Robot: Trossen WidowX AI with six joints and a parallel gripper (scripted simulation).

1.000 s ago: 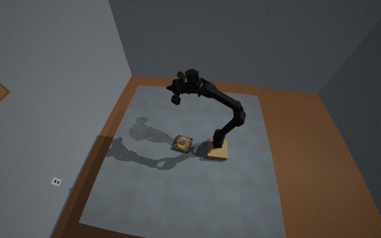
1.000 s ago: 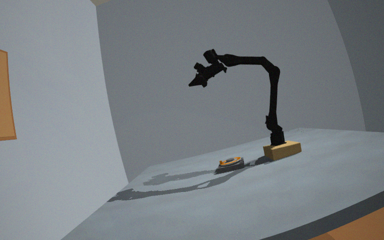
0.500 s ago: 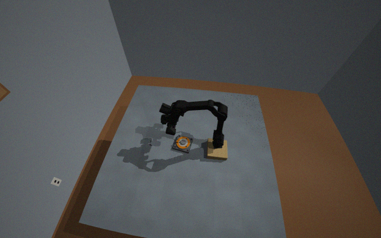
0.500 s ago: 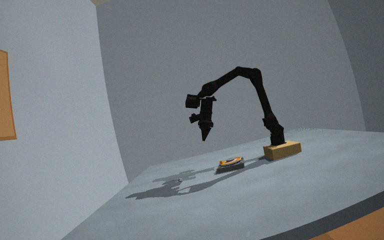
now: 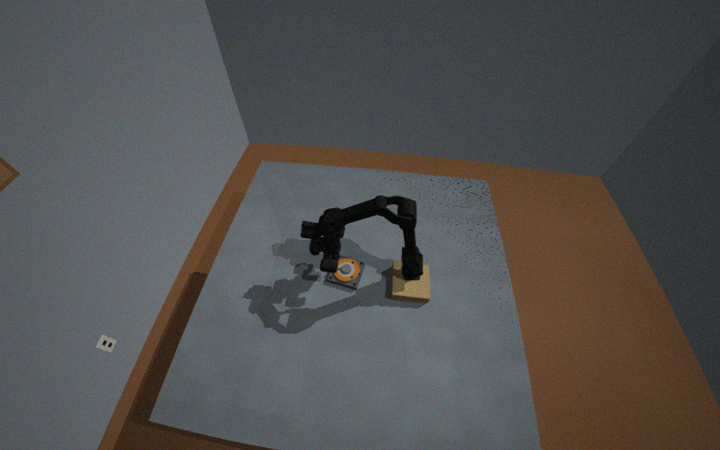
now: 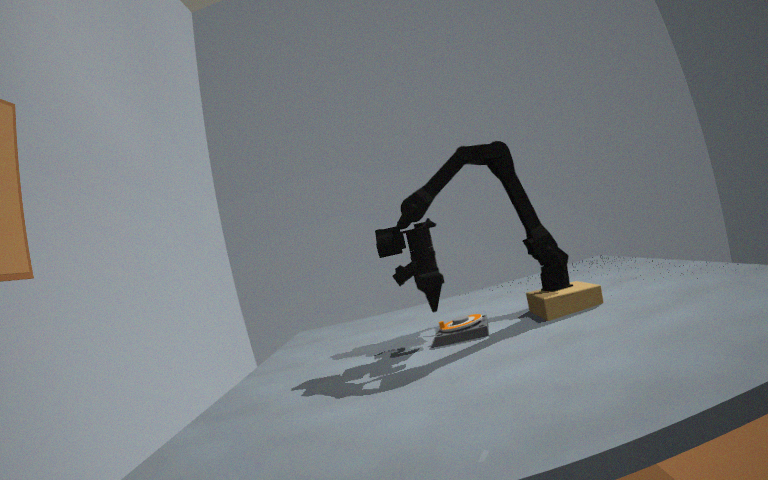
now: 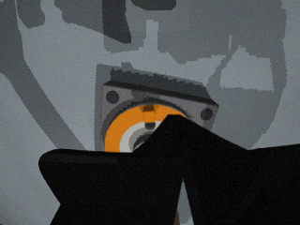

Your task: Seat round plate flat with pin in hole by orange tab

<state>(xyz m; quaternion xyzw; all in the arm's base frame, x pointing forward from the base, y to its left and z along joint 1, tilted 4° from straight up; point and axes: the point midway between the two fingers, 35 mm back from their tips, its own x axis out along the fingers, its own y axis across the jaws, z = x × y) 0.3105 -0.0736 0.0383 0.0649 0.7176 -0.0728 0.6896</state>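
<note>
Right now my gripper tip is 3 cm past the round plate, 2 cm to the right of it and 4 cm above it. From my gripper tip the other things lie so: grey square base (5 cm behind, 3 cm to the left, 5 cm below).
</note>
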